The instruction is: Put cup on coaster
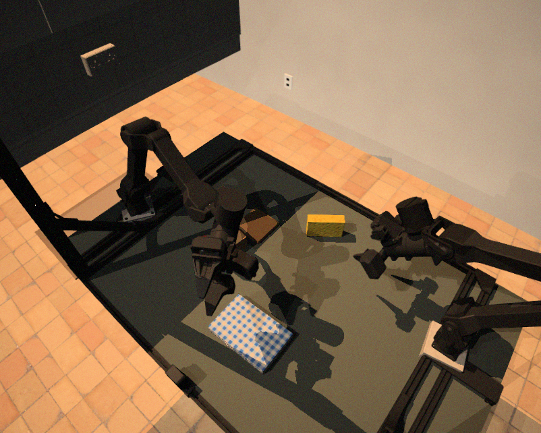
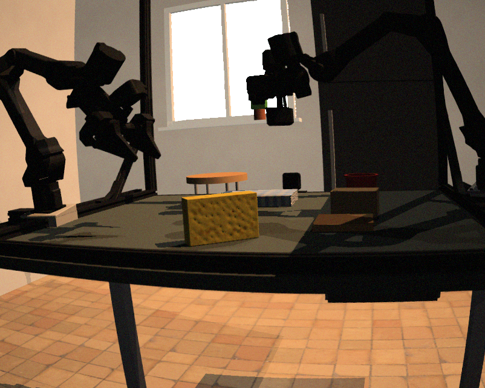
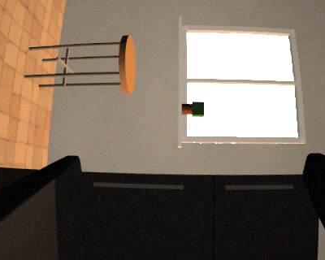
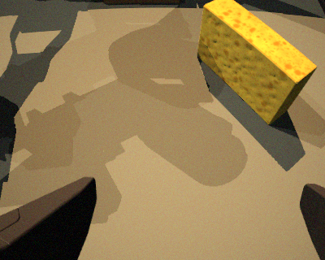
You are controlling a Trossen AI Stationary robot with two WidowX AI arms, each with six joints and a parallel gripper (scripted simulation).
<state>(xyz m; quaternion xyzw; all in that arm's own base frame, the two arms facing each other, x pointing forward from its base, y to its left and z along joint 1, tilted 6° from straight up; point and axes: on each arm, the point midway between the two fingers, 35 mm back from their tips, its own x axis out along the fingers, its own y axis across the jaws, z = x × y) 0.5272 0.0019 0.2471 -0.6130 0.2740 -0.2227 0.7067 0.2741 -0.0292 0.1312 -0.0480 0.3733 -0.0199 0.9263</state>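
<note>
The red cup lies 24 cm below my left hand, 19 cm ahead of it and 18 cm to the left of it. Also, from my left hand: brown coaster 37 cm ahead, 27 cm below, 11 cm to the left; brown block 27 cm ahead, 25 cm below, 15 cm to the left.
</note>
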